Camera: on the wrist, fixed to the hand. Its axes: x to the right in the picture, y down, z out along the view.
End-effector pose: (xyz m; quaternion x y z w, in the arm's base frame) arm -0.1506 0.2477 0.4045 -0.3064 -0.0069 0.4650 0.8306
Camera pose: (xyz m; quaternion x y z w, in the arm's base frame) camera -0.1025 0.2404 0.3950 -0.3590 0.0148 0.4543 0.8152
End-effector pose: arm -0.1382 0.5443 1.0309 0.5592 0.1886 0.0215 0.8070
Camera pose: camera -0.1303 0.5601 0.9847 0.5272 0.2214 0.0585 0.8183
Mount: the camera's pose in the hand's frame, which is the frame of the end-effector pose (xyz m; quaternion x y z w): 0.0242 -0.0348 -0.0256 -0.0384 0.0457 0.0053 0.9982
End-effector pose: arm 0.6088 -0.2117 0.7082 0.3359 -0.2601 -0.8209 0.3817
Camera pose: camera 0.6006 -0.2155 0.6595 0.3568 -0.2124 -0.8120 0.4101
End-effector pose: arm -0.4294 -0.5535 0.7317 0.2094 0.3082 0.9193 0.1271
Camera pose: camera -0.4589 -0.5308 0.6991 0.1638 0.2770 0.9397 0.1159
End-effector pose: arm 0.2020 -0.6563 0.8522 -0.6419 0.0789 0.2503 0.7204
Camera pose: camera 0.2443 -0.6765 0.8683 -0.6795 0.1055 0.2274 0.6896
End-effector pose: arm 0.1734 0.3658 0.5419 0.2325 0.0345 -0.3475 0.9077
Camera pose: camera 0.1717 0.3397 0.4998 0.2133 0.0880 -0.3301 0.9153
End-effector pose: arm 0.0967 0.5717 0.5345 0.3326 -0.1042 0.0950 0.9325
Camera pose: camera 0.1319 0.5642 0.5005 0.2913 -0.0668 0.1110 0.9478
